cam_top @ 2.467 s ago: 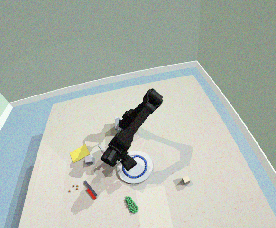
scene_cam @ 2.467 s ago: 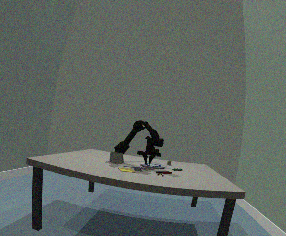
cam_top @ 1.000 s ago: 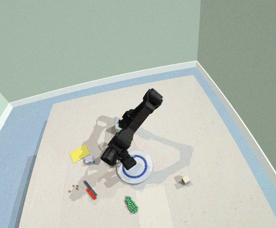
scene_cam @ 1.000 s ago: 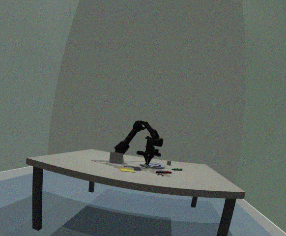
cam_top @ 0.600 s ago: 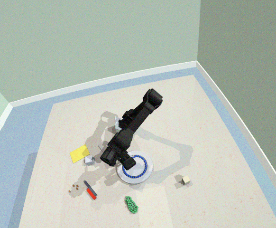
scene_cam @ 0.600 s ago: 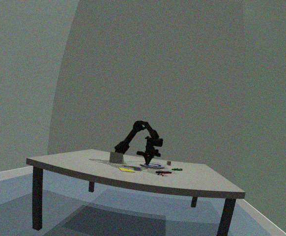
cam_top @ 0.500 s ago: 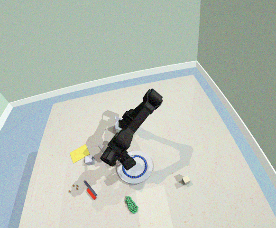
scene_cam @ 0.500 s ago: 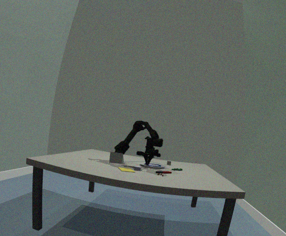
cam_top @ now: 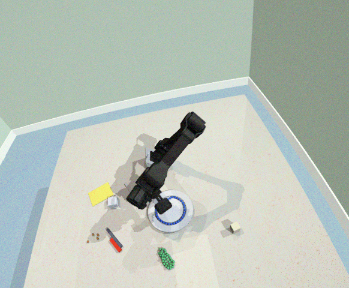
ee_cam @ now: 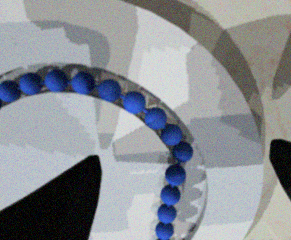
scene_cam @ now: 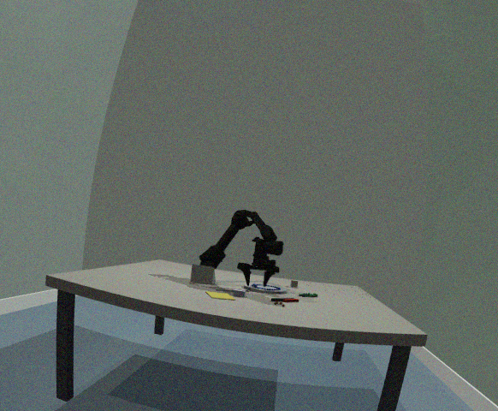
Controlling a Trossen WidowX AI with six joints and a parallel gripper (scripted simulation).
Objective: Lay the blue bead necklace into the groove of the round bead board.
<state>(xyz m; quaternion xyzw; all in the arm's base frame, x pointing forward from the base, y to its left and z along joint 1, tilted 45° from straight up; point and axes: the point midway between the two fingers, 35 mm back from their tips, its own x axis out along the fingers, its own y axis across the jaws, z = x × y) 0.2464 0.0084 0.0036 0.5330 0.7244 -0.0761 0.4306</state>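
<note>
My gripper tip is 50 mm to the right of the round bead board, 40 mm short of it and 10 mm above it. The rest, counted from my gripper tip: white cube 220 mm to the right, 30 mm behind, 10 mm below; grey tool 190 mm to the right, 160 mm ahead, 10 mm below; stick 140 mm to the right, 90 mm behind, 20 mm below.
</note>
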